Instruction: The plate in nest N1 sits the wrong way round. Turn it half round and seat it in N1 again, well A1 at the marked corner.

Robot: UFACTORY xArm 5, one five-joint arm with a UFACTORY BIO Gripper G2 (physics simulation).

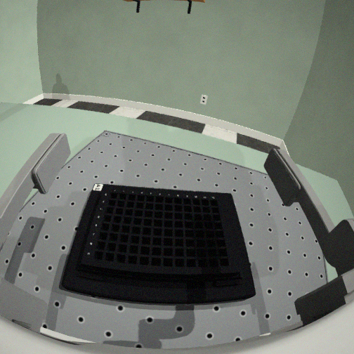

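A black plate (pixel 160 230) with a grid of square wells lies in a black nest (pixel 242 280), and looks level. Small white marks run along the plate's far edge and left edge, meeting at the far left corner. A white tag (pixel 98 187) reading A1 sits at the nest's far left corner, beside that corner of the plate. My gripper (pixel 167 170) is open above the plate, with one finger off to the left and one off to the right, both apart from it. The nest's name does not show.
The nest stands on a grey board (pixel 210 175) with many small holes. Gripper shadows fall on the board at the left and front. Behind it are a light green surface, a black and white striped band (pixel 172 121) and a green wall (pixel 150 60) with a socket (pixel 204 99).
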